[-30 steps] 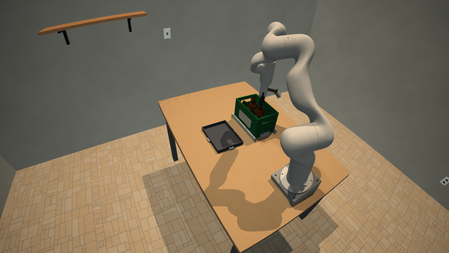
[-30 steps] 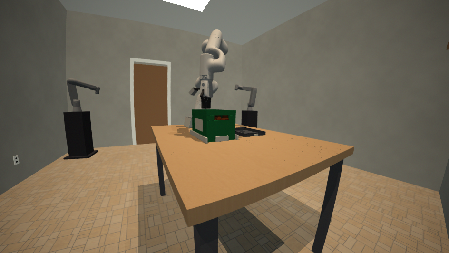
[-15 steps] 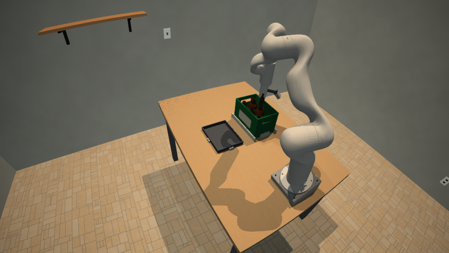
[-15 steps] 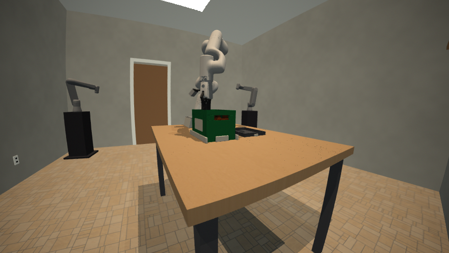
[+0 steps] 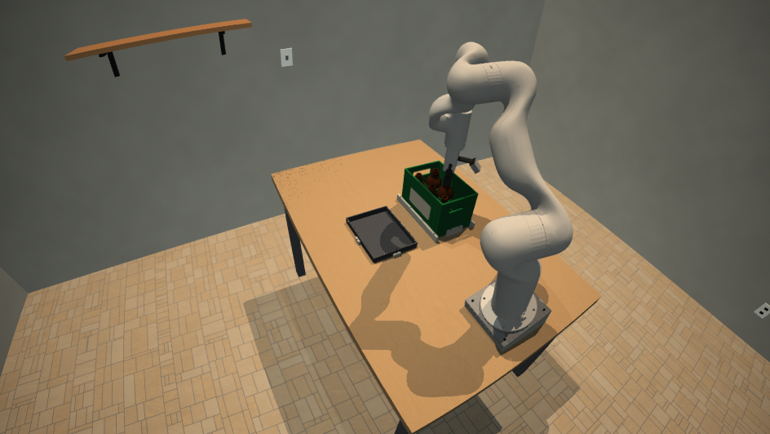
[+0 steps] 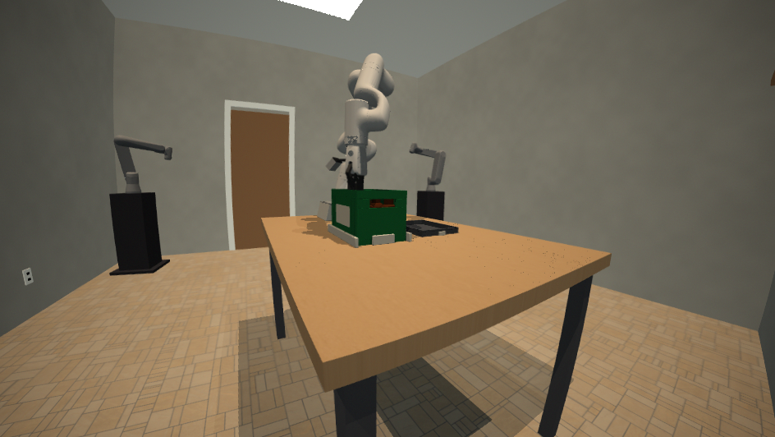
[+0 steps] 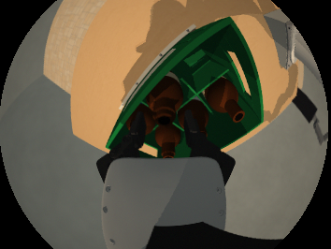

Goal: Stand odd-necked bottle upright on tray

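Right now the green crate is 1 cm behind my hand, 4 cm to the left of it and 9 cm below it. Also, from my hand: brown bottle: 10 cm behind, 7 cm to the left, 9 cm below; then black tray: 6 cm behind, 32 cm to the left, 16 cm below.
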